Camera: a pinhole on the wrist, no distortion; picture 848 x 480 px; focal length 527.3 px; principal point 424.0 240.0 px. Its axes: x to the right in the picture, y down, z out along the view. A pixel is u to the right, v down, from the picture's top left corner.
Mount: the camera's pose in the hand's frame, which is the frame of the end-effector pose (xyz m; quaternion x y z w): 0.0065 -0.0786 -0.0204 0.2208 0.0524 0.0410 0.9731
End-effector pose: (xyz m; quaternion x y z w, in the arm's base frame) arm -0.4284 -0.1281 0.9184 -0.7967 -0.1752 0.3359 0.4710
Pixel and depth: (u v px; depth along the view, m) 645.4 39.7 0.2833
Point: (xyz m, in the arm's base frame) -0.4245 0.2223 1.0452
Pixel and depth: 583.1 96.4 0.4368
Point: -0.4913 0.3613 1.0542
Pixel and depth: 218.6 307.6 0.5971
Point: -0.9270 0.2804 1.0383
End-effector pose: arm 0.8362 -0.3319 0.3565 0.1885 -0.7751 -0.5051 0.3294
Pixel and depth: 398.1 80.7 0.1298
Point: 0.7607 -0.3618 0.1866
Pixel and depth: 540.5 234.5 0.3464
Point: 0.5409 -0.3161 0.1185
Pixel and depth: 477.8 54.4 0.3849
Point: 0.5667 -0.3716 -0.0101
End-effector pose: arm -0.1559 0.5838 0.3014 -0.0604 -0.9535 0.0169 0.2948
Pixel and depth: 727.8 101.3 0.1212
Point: -0.2860 0.4451 0.3066
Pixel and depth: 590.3 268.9 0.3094
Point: -0.4341 0.4186 0.1804
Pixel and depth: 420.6 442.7 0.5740
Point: -0.5508 0.4694 -0.1445
